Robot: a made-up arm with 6 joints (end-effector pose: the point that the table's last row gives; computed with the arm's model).
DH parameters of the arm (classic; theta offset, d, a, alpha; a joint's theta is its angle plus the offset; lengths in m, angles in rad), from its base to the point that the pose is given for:
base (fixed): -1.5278 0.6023 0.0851 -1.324
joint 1: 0 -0.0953 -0.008 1.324
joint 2: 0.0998 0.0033 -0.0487 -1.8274
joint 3: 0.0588 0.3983 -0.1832 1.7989
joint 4: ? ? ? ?
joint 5: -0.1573 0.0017 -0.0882 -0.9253
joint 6: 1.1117 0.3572 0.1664 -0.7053
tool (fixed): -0.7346 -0.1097 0 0
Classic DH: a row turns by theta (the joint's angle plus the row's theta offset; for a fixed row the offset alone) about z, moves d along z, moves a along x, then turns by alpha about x.
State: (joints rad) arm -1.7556 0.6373 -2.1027 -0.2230 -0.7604 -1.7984
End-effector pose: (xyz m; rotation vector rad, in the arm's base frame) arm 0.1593 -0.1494 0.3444 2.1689 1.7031 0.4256
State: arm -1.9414 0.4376 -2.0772 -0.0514 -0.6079 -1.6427
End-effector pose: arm 0.2418 -0.2392 0.3951 2.1185 1.2586 0.1482
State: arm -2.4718 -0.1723 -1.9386 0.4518 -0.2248 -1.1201
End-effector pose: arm 0.3537 -0.3311 0.8043 1.8711 -0.0439 0.3130
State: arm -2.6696 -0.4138 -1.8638 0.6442 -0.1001 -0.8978
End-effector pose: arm 0.3269 -0.2449 0.9563 1.8129 -0.3604 0.6436
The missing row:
joint 4: 1.2799 -0.0204 -0.0253 1.7256
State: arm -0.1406 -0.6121 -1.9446 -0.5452 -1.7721 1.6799
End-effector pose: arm 0.4710 -0.1864 0.5348 -0.3872 -0.1395 0.1022
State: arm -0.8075 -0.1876 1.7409 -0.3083 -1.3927 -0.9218
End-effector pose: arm 0.3790 -0.1499 0.4017 1.3144 1.3997 -0.3460
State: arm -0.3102 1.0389 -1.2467 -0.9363 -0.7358 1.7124
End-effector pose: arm -0.2972 0.2582 0.4442 0.1138 -0.8412 2.1588
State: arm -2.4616 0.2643 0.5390 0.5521 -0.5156 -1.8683
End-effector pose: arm 0.3091 -0.3137 0.8037 -1.9520 0.1760 -2.2114
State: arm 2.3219 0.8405 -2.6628 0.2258 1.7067 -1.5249
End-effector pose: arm -0.0425 -0.2752 0.7674 1.1243 -2.6721 -0.5950
